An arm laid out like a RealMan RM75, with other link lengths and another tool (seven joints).
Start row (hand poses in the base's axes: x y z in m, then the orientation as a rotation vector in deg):
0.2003 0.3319 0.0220 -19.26 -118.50 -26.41
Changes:
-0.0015 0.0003 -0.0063 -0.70 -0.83 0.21
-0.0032 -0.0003 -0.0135 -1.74 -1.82 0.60
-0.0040 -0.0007 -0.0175 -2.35 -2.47 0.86
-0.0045 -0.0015 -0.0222 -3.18 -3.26 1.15
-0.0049 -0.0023 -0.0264 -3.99 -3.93 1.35
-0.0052 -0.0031 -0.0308 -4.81 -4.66 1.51
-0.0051 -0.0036 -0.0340 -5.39 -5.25 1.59
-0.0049 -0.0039 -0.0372 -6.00 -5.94 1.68
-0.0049 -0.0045 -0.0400 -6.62 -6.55 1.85
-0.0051 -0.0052 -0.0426 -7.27 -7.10 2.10
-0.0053 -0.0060 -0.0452 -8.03 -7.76 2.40
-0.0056 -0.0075 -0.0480 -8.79 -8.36 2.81
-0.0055 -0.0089 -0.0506 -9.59 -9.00 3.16
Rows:
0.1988 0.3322 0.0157 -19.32 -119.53 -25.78
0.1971 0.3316 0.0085 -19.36 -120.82 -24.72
0.1963 0.3312 0.0045 -19.33 -121.64 -24.09
0.1958 0.3304 -0.0002 -19.39 -122.66 -23.25
0.1954 0.3296 -0.0044 -19.54 -123.55 -22.45
0.1951 0.3288 -0.0088 -19.73 -124.50 -21.66
0.1952 0.3283 -0.0120 -19.89 -125.23 -21.15
0.1954 0.3280 -0.0152 -20.04 -126.07 -20.61
0.1954 0.3274 -0.0180 -20.12 -126.84 -19.99
0.1952 0.3267 -0.0206 -20.15 -127.56 -19.27
0.1950 0.3259 -0.0232 -20.16 -128.41 -18.43
0.1947 0.3244 -0.0260 -20.07 -129.21 -17.50
0.1948 0.3230 -0.0286 -20.06 -130.05 -16.56

